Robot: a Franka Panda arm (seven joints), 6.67 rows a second.
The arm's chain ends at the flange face. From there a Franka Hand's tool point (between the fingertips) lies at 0.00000 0.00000 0.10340 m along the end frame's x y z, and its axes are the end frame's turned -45 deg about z.
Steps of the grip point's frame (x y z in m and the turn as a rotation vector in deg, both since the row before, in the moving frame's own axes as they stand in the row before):
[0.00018, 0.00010, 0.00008, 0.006, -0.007, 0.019]
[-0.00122, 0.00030, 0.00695, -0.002, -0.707, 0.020]
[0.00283, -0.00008, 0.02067, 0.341, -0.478, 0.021]
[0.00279, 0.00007, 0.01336, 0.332, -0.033, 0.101]
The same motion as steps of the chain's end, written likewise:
[0.00021, -0.00006, 0.00008, -0.001, -0.009, 0.019]
[0.00025, 0.00017, 0.00696, -0.501, -0.499, 0.020]
[0.00299, -0.00223, 0.02068, -0.097, -0.579, 0.021]
[0.00249, -0.00154, 0.01336, 0.211, -0.258, 0.101]

